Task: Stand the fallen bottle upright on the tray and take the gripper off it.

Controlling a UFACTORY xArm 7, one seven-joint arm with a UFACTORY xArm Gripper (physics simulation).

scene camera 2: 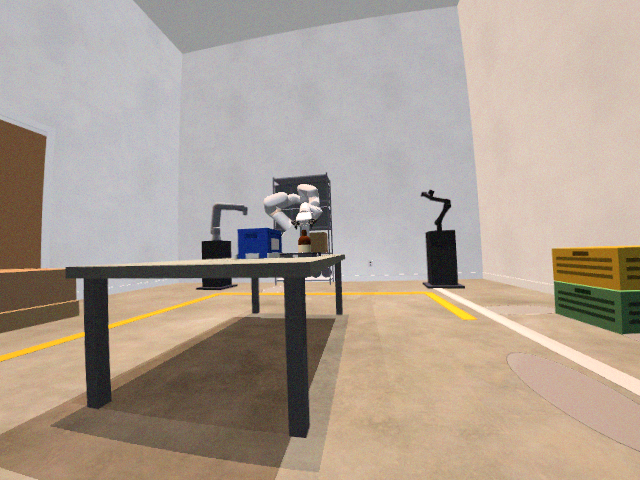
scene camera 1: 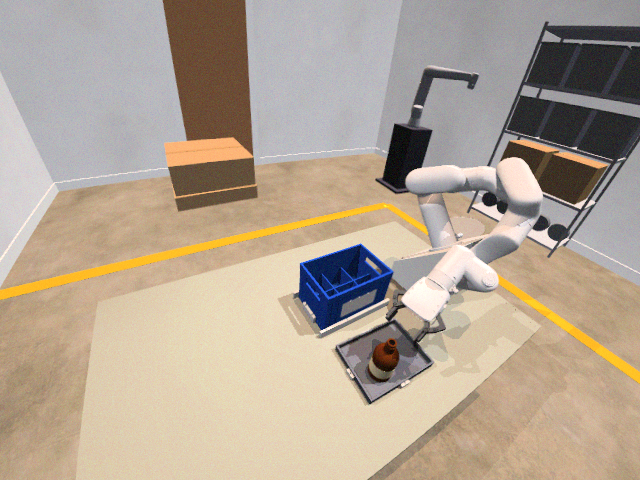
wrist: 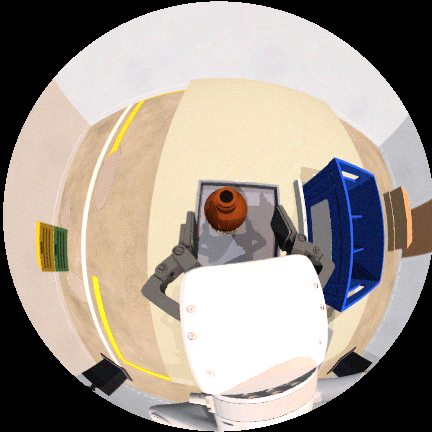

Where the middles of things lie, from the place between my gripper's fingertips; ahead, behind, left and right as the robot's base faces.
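With the brown bottle (scene camera 1: 385,357), my hand is 100 mm above it, 30 mm short of it and 10 mm to the right of it. Then there's the grey tray (scene camera 1: 358,353), which is 180 mm below my hand, 10 mm behind it and 20 mm to the right of it.
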